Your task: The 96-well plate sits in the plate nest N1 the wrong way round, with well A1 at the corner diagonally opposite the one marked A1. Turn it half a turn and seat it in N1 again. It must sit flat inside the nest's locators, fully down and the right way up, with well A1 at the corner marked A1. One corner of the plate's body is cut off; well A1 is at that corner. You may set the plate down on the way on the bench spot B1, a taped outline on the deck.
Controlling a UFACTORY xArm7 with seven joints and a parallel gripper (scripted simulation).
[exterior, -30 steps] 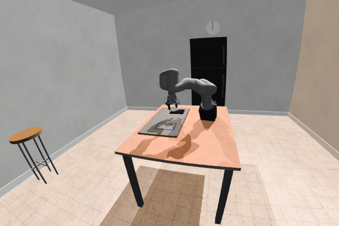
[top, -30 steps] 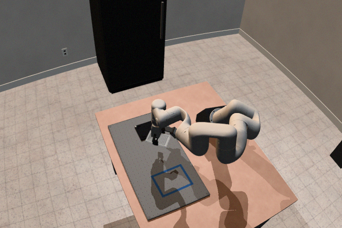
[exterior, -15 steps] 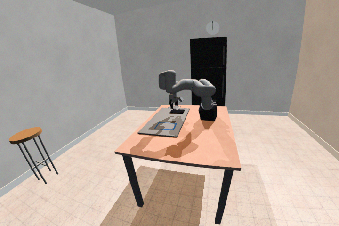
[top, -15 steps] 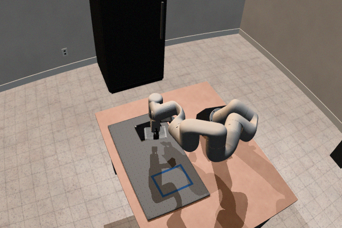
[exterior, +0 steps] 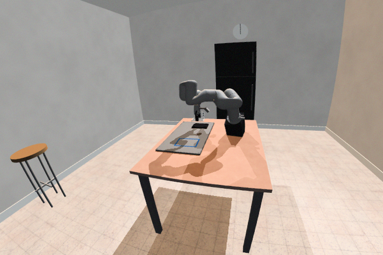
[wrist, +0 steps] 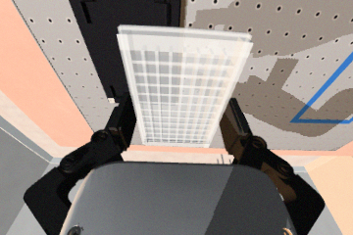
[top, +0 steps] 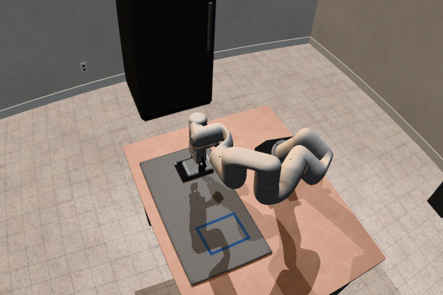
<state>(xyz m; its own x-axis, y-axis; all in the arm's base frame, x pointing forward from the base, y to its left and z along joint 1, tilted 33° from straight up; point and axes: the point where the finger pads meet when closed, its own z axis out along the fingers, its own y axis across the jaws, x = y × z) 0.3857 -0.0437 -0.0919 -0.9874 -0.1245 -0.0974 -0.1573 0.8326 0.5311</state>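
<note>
My gripper is now 100 mm above the black plate nest N1, 60 mm to the left of it and 10 mm short of it. From my hand the other things lie so: pale A1 mark 100 mm to the right, 100 mm below, 90 mm ahead; then 96-well plate 10 mm below.
</note>
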